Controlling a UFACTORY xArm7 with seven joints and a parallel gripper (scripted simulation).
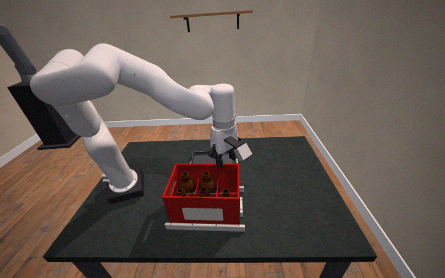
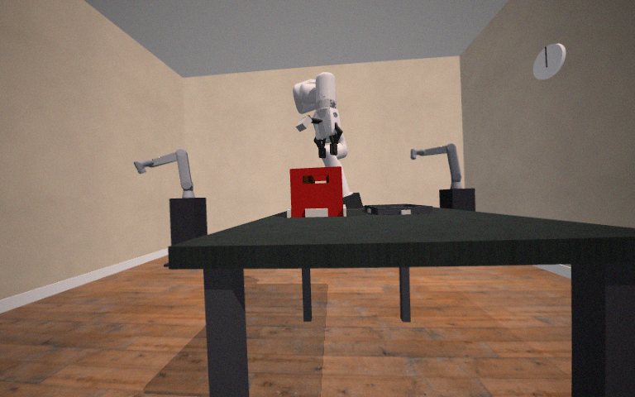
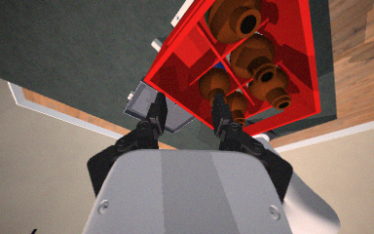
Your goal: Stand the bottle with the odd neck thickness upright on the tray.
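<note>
Now: hand 15 cm above the crate, 9 cm past it and 3 cm to the left of it. Round my hand: tray (26 cm to the left, 23 cm below, 6 cm behind).
</note>
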